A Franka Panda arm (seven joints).
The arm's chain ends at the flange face. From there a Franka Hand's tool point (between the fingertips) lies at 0.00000 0.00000 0.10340 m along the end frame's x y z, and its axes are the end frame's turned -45 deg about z.
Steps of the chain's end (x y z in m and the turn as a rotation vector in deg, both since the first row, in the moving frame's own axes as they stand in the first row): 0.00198, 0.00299, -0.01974, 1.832, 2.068, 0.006; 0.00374, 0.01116, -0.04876, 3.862, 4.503, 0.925; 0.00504, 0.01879, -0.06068, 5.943, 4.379, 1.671; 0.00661, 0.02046, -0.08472, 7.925, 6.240, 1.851; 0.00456, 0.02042, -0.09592, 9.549, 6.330, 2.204
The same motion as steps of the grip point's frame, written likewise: 0.00426, 0.00382, -0.01986, -0.167, 2.758, 0.006; 0.00540, 0.01144, -0.04931, -0.453, 5.915, 0.925; 0.00344, 0.01505, -0.06154, 1.106, 7.299, 1.671; 0.00822, 0.01729, -0.08632, 1.191, 10.016, 1.851; 0.00899, 0.01397, -0.09798, 2.276, 11.228, 2.204
